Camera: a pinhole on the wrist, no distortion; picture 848 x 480 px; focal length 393.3 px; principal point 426.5 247.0 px. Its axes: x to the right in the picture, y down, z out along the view. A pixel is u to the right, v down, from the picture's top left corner.
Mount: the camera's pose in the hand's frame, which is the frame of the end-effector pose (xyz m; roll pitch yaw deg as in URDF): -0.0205 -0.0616 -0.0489 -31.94 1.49 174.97
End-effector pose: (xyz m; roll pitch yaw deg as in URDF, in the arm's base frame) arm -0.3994 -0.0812 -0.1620 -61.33 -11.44 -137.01
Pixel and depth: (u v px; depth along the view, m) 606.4 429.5 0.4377
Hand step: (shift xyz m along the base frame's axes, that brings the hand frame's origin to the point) 0.2389 0.2635 0.4300
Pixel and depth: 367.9 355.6 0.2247
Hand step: 0.0309 0.0512 0.2525
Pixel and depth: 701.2 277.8 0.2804
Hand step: 0.2423 0.1571 0.2150
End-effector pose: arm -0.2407 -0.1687 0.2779 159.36 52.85 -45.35
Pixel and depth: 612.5 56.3 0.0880
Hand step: -0.0325 0.0998 0.0109
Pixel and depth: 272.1 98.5 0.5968
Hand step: -0.2768 0.2606 -0.5209
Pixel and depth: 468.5 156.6 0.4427
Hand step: -0.2374 0.3214 -0.1846
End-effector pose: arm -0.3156 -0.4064 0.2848 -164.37 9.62 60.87
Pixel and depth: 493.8 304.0 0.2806
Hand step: -0.2913 0.0425 -0.0794
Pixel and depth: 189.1 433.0 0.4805
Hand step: -0.4064 0.4588 -0.1295
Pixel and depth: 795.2 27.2 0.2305
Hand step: -0.2273 -0.1840 -0.1434
